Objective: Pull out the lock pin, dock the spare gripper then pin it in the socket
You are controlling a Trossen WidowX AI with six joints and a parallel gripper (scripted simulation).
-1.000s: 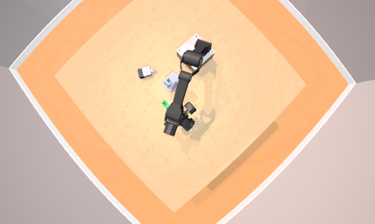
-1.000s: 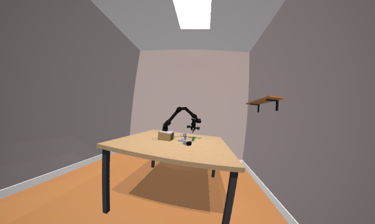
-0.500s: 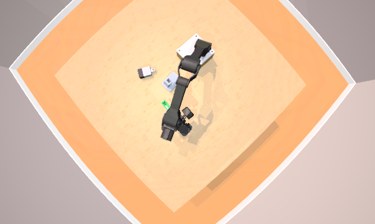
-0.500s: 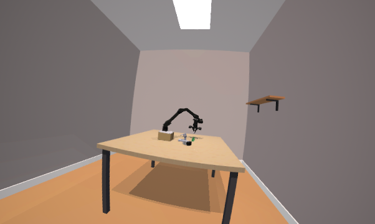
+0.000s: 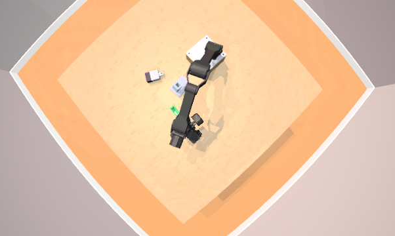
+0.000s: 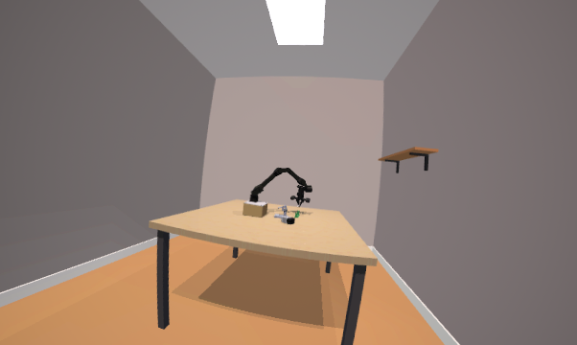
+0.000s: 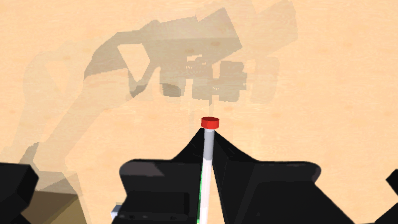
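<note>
Right now the green pin holder is 10 cm to the right of my gripper tip, 4 cm below it and 1 cm behind it. The rest, counted from my gripper tip: spare gripper (38 cm to the right, 9 cm behind, 5 cm below); then socket (22 cm to the right, 14 cm behind, 2 cm below).
</note>
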